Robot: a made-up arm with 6 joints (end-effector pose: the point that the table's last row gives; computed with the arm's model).
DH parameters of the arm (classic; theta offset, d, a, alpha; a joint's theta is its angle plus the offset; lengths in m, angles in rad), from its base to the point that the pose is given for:
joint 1: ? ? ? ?
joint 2: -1.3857 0 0.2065 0
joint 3: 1.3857 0 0.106 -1.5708
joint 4: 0 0.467 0 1.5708
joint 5: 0 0 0.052 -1.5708
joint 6: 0 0.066 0 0
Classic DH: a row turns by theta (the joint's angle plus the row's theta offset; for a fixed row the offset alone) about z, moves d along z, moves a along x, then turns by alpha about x.
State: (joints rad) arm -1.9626 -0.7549 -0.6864 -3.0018 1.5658 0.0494
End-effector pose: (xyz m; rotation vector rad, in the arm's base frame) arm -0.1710 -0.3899 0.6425 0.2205 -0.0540 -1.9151
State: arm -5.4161 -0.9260 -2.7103 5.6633 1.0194 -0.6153
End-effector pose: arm -0.2920 -0.3701 0.9597 0.9542 0.0361 2.7725
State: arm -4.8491 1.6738 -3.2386 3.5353 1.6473 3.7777
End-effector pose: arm 0.1237 0.7025 0.4747 -0.0932 0.4092 -1.0728
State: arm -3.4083 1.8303 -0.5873 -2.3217 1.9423 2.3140
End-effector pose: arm 0.2346 -0.0032 -0.0333 0.7468 -2.4975 -1.5239
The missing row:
joint 1: 0 0.366 0 -1.5708
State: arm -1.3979 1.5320 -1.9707 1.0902 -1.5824 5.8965
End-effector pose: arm 0.0295 -0.5060 0.0188 0.4088 -1.3195 0.5181
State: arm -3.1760 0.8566 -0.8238 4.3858 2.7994 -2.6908
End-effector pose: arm -0.2907 0.0774 0.0440 -0.2557 -0.2596 -0.8243
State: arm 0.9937 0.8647 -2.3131 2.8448 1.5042 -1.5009
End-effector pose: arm 0.3768 0.6123 0.5693 -0.2751 -0.2244 -0.4936
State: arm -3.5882 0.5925 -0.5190 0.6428 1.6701 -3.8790
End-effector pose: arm -0.1594 0.0293 -0.0013 1.4786 -0.3015 1.1077
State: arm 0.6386 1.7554 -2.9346 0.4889 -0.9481 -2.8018
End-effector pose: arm 0.5771 0.3793 0.2810 0.3682 1.1026 0.9299
